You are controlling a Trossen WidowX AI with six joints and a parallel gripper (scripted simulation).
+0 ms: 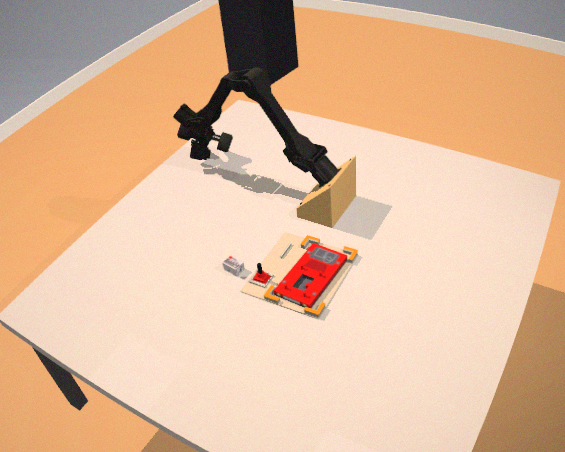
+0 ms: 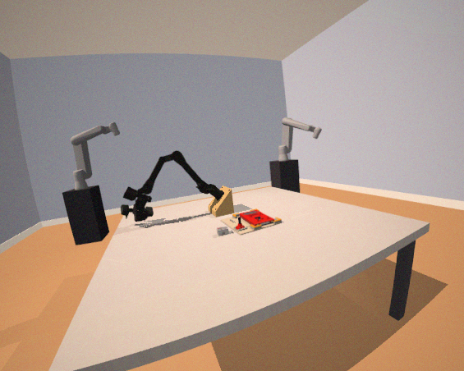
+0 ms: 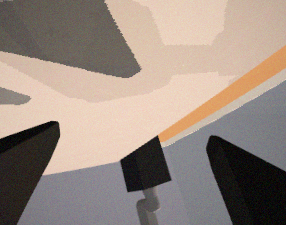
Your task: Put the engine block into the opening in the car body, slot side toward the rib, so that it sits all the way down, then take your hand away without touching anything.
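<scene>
Now: the engine block 47 cm to the left of my gripper tip, 42 cm ahead of it and 2 cm below it.
</scene>
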